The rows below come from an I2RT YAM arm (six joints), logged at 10 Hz.
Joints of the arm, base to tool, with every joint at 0 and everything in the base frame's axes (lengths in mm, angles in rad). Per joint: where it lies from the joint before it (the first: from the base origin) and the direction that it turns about. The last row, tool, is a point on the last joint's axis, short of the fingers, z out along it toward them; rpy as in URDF.
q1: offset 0 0 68 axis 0 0 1
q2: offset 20 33.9 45.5 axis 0 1 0
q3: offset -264 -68.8 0 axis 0 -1 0
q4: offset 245 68.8 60 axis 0 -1 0
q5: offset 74 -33.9 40.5 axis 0 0 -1
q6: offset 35.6 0 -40.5 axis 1 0 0
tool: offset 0 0 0 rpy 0 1.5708 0
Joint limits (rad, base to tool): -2.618..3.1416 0..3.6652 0..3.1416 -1.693..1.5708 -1.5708..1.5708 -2.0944..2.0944
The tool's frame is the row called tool.
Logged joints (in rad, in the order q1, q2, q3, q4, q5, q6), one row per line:
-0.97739, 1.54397, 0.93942, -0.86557, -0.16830, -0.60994
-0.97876, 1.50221, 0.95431, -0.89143, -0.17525, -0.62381
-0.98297, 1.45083, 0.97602, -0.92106, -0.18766, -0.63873
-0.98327, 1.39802, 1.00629, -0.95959, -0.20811, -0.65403
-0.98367, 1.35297, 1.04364, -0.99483, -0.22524, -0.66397
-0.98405, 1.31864, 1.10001, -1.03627, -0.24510, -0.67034
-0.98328, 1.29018, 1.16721, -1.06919, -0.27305, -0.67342
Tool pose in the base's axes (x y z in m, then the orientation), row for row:
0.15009, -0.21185, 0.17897, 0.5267, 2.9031, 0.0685
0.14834, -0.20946, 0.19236, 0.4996, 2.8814, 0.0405
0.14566, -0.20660, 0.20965, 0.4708, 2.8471, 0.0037
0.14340, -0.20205, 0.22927, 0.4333, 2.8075, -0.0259
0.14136, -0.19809, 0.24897, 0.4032, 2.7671, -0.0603
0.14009, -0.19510, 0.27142, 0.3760, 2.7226, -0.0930
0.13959, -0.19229, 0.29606, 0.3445, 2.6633, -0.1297
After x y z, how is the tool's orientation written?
As a rotation vector, in radians.
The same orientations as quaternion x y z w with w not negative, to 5 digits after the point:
0.17766, 0.97922, 0.02311, 0.09501
0.16982, 0.97942, 0.01377, 0.10825
0.16181, 0.97854, 0.00127, 0.12756
0.15080, 0.97711, -0.00901, 0.14980
0.14202, 0.97467, -0.02124, 0.17146
0.13411, 0.97112, -0.03317, 0.19454
0.12486, 0.96528, -0.04701, 0.22456

